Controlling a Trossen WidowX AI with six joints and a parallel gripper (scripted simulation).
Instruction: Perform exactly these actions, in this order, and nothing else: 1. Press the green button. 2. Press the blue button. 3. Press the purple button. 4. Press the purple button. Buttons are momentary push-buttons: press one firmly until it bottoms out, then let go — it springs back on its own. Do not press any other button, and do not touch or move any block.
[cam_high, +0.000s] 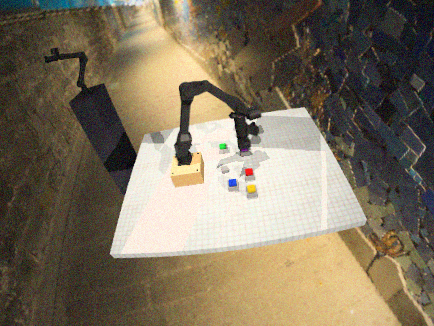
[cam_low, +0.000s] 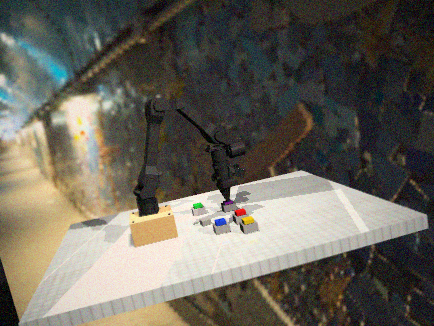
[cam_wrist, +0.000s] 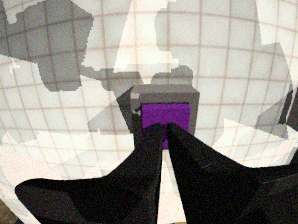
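Right now the purple button is 1 cm below my gripper tip. Also, from my gripper tip: green button 12 cm behind, 3 cm to the left; then red button 18 cm to the right, 2 cm ahead; then small grey block 12 cm to the right, 10 cm behind, 2 cm below.
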